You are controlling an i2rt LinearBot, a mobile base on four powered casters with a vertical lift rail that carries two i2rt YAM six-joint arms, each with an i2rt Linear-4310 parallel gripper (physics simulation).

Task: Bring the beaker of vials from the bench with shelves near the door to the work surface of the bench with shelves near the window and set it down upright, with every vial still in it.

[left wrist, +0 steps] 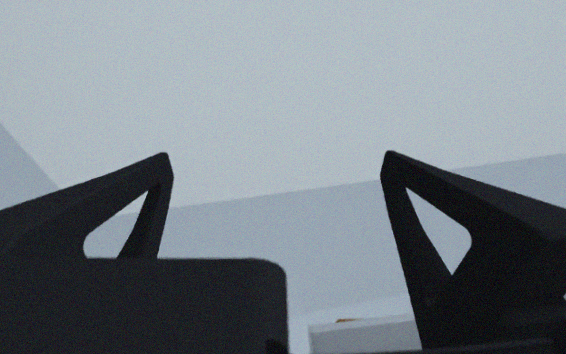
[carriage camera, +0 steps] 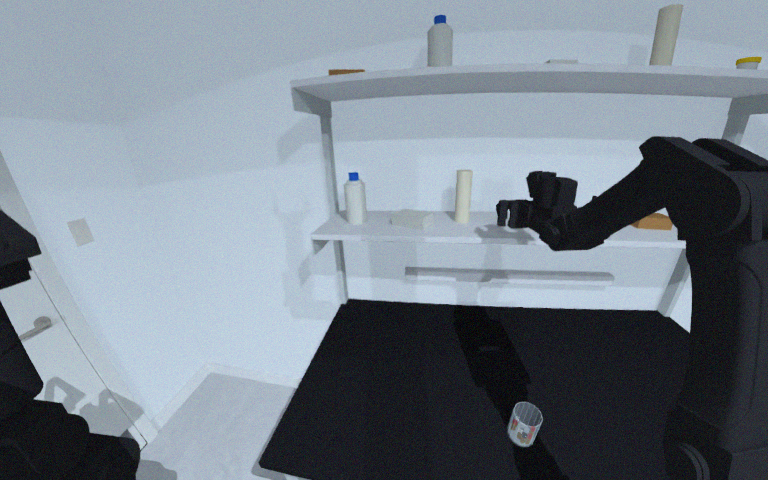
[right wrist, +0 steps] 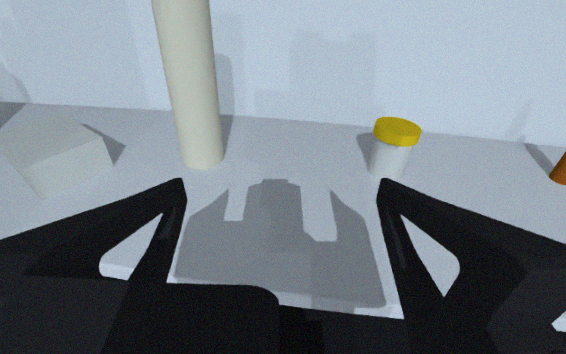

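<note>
The clear beaker (carriage camera: 525,425) stands upright on the black top (carriage camera: 390,373) of the shelved bench, near the bottom of the carriage view. Red and brown vials show inside it, too small to count. My right gripper (carriage camera: 544,208) (right wrist: 281,188) is open and empty, level with the middle shelf, well above and beyond the beaker. Its fingertips face the shelf. My left gripper (left wrist: 277,163) is open and empty, facing a pale wall; in the carriage view its fingers do not show. The beaker does not show in either wrist view. The bench near the window does not show.
The middle shelf (carriage camera: 390,233) holds a blue-capped bottle (carriage camera: 355,202), a cream cylinder (carriage camera: 463,196) (right wrist: 195,95), a pale block (carriage camera: 411,218) (right wrist: 60,155) and a yellow-lidded jar (right wrist: 392,150). An upper shelf (carriage camera: 509,82) hangs above. A door (carriage camera: 62,350) is at the left.
</note>
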